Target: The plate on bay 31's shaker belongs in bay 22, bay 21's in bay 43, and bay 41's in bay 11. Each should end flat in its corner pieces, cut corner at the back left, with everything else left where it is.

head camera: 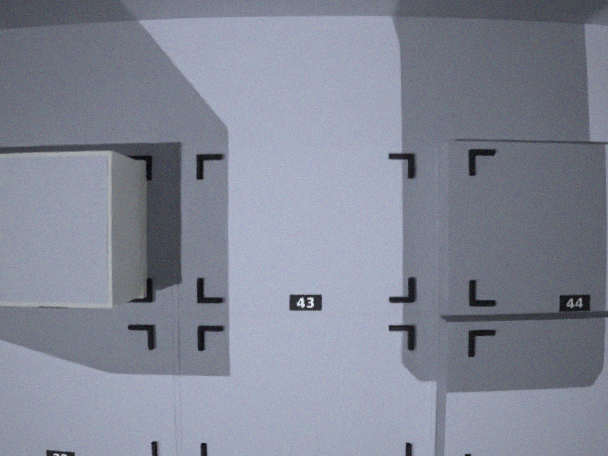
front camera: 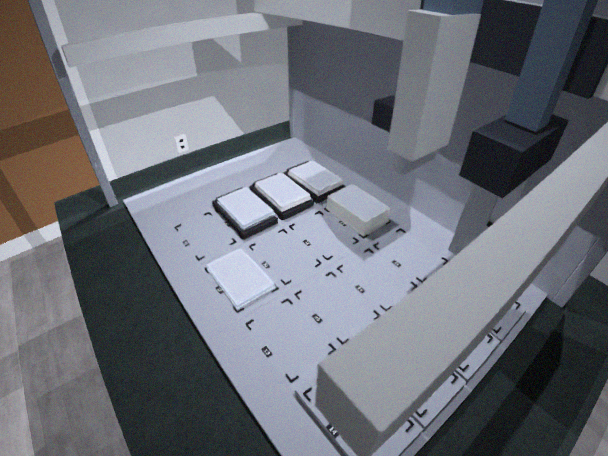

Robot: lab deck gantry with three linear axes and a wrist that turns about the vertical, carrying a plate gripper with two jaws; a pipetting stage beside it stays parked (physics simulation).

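Seen in the pictures: robot's base, link origin: (front camera: pixel 176 227).
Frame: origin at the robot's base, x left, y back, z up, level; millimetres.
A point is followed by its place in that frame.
In the front view three white plates sit on black shakers at the back left: bay 21's plate (front camera: pixel 246 207) {x 150, y -80, z 37 mm}, bay 31's plate (front camera: pixel 282 191) {x 252, y -79, z 37 mm} and bay 41's plate (front camera: pixel 314 176) {x 357, y -75, z 37 mm}. Their cut corners are too small to tell. Bay 22 (front camera: pixel 265 264) {x 104, y -227, z 0 mm} and bay 11 (front camera: pixel 186 243) {x -2, y -66, z 0 mm} hold no plate. Bay 43 (front camera: pixel 396 263) {x 318, y -392, z 0 mm} (head camera: pixel 305 230) {x 363, y -392, z 0 mm} is bare between its black corner pieces. My gripper (front camera: pixel 479 235) {x 319, y -522, z 160 mm} is open, with no plate visible between its jaws. It hangs at the back right; the front beam partly hides its jaws, which do not show in the head view.
Another white plate (front camera: pixel 241 278) {x 41, y -241, z 14 mm} lies at bay 12. A cream block (front camera: pixel 357 207) {x 346, y -242, z 42 mm} (head camera: pixel 55 227) {x 365, y -259, z 42 mm} stands at bay 42, beside bay 43. The parked pipetting stage (front camera: pixel 425 85) hangs left of the gripper. A long pale beam (front camera: pixel 450 310) {x -31, y -622, z 400 mm} crosses the front right. Bay 44 (head camera: pixel 530 225) {x 365, y -527, z 14 mm} lies in shadow at the right.
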